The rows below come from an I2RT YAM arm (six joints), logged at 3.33 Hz.
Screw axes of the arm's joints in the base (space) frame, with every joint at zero. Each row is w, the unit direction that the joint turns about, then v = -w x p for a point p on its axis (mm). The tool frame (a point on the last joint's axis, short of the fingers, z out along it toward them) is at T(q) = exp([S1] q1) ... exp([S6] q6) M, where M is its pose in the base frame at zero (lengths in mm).
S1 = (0, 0, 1, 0, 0, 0)
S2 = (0, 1, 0, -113.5, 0, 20)
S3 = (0, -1, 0, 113.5, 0, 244)
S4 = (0, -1, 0, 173.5, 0, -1)
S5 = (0, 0, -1, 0, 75, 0)
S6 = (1, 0, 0, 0, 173.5, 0)
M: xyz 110.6 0 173.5 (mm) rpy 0 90 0 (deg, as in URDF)
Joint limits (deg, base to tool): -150..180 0..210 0..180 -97..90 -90..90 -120..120
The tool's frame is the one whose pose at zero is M.
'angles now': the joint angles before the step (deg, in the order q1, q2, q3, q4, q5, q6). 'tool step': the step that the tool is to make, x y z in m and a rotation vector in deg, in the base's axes. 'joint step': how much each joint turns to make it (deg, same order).
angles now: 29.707, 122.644, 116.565, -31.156, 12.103, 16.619
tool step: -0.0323, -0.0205, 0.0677, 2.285, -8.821, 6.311
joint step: -0.571, -10.423, -3.444, 2.820, -4.560, -5.737
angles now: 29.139, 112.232, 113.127, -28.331, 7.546, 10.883
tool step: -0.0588, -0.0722, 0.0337, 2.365, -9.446, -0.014
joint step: -5.667, -20.685, -21.433, 10.657, -4.417, -4.078
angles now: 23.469, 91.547, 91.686, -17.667, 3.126, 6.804
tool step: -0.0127, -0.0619, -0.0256, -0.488, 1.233, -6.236
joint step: -8.902, -7.771, -12.817, 3.750, -2.514, -0.889
